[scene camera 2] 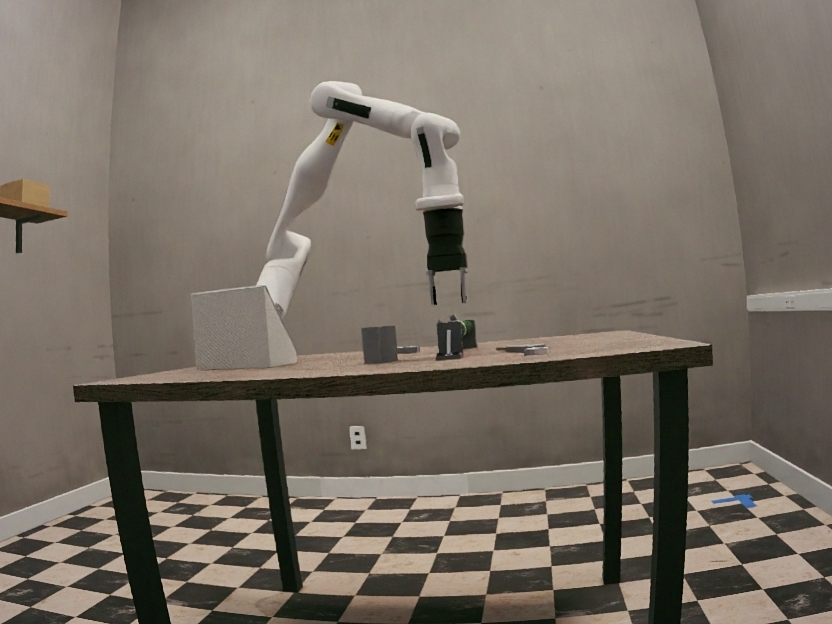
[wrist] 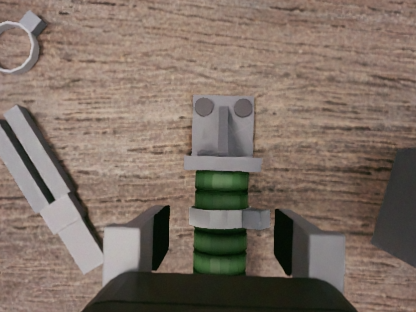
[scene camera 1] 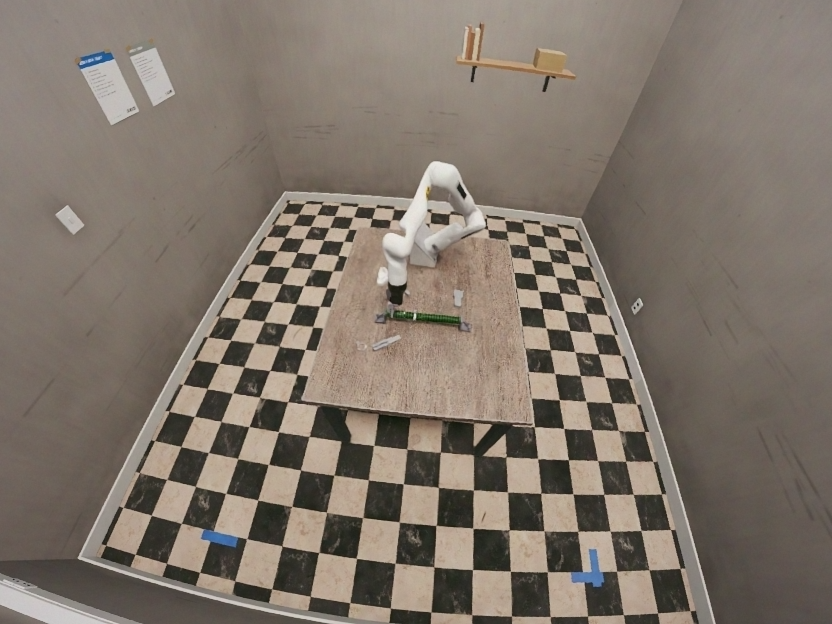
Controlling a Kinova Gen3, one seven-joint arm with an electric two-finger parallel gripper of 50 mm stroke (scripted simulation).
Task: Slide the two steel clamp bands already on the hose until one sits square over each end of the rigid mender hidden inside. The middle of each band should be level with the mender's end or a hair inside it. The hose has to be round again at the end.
Note:
In view: my gripper (scene camera 2: 449, 303), a steel clamp band (wrist: 252, 218), a grey block (scene camera 2: 379, 343) and a grey bracket (scene camera 2: 449, 334).
My gripper shows as well in the wrist view (wrist: 221, 229). The grey bracket is seen too in the wrist view (wrist: 222, 128).

